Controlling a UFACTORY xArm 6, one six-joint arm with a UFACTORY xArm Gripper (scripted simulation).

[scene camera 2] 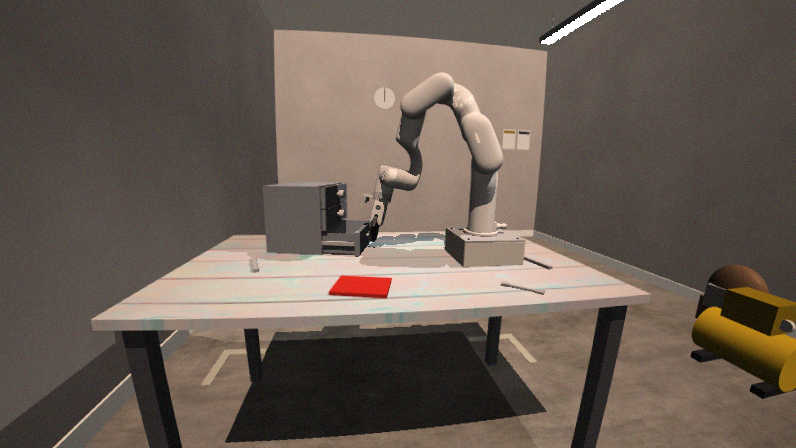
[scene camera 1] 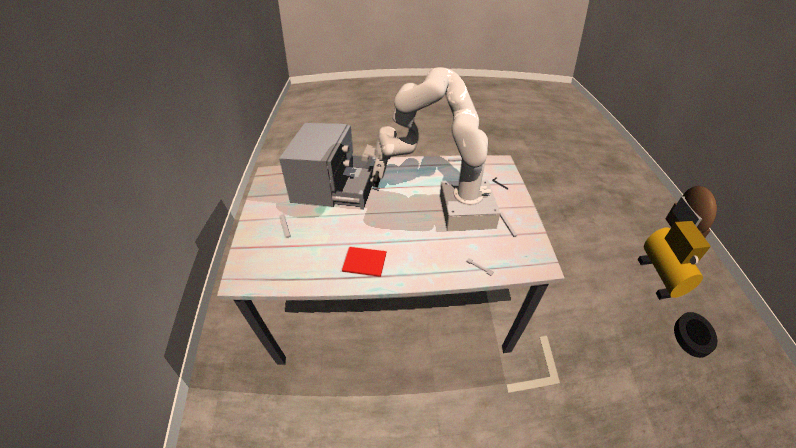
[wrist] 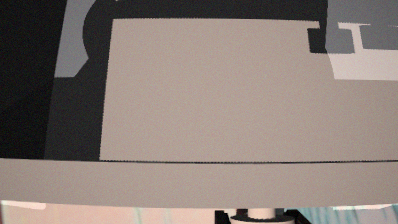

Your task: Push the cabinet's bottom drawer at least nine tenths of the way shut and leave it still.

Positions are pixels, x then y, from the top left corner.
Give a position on a drawer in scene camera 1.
353, 176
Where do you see a flat red square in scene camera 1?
At 363, 261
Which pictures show the flat red square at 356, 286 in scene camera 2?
Scene camera 2 and scene camera 1 only.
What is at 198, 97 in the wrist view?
A drawer.
